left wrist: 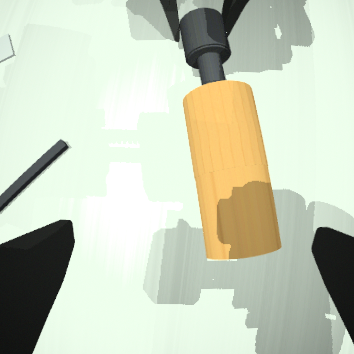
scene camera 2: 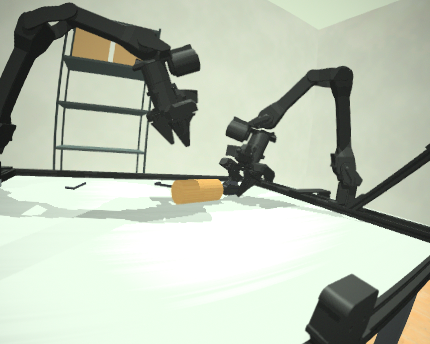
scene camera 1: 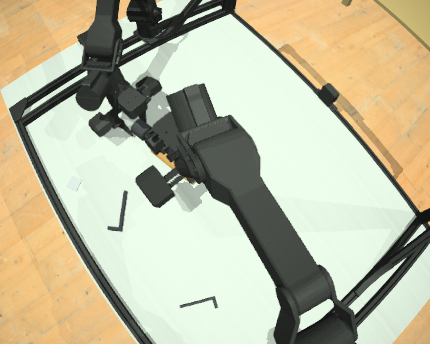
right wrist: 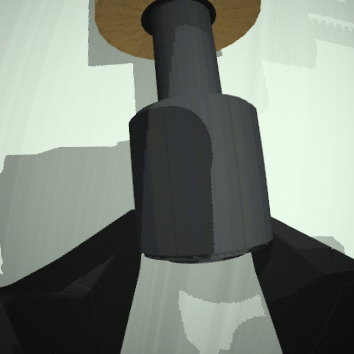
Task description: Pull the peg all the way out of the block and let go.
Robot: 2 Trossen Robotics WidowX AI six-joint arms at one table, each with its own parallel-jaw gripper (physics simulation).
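Places are measured from the left arm's base along level axes (x left, y down, z back), in centimetres.
Where they show: left gripper, between the fingertips: [left wrist: 197,237] [scene camera 2: 179,145] [scene camera 1: 176,162]; right gripper, between the fingertips: [left wrist: 199,39] [scene camera 2: 232,194] [scene camera 1: 138,130] [right wrist: 196,222]; right arm's base, origin of its link: [scene camera 2: 344,203] [scene camera 1: 147,32].
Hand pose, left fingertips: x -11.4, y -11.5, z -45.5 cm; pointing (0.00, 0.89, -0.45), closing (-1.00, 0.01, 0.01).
Observation:
Things, the pixels of their centre, and the offset from my left fingertips. "*": a spot on its surface instead.
- block, middle of its body: [left wrist: 230,170] [scene camera 1: 178,158] [scene camera 2: 197,190] dx -3.6, dy +10.6, dz -4.3 cm
- dark peg, middle of its body: [right wrist: 184,52] [left wrist: 213,81] [scene camera 1: 154,139] [scene camera 2: 219,189] dx -2.2, dy +10.6, dz -11.6 cm
- small pale square, a spot on its surface: [left wrist: 5,48] [scene camera 1: 76,180] * dx +18.4, dy +13.1, dz -16.9 cm
The block [scene camera 1: 162,158] [scene camera 2: 197,191] [left wrist: 225,140] [right wrist: 114,31] is an orange wooden cylinder lying on its side on the white table. The dark peg [left wrist: 211,64] [right wrist: 200,165] has a thick round head and a thinner shaft that enters the block's end face. My right gripper [scene camera 2: 235,190] [left wrist: 199,39] [right wrist: 196,222] is shut on the peg's head, with a finger on each side. My left gripper [scene camera 2: 180,144] [left wrist: 197,237] is open and empty above the block, its fingers pointing down. In scene camera 1 the left arm covers much of the block.
Two dark L-shaped marks [scene camera 1: 123,210] [scene camera 1: 199,302] lie on the table, and part of one [left wrist: 35,172] shows in the left wrist view. A small pale square [scene camera 1: 74,183] [left wrist: 5,48] lies near the table's edge. A black frame [scene camera 1: 85,245] borders the table.

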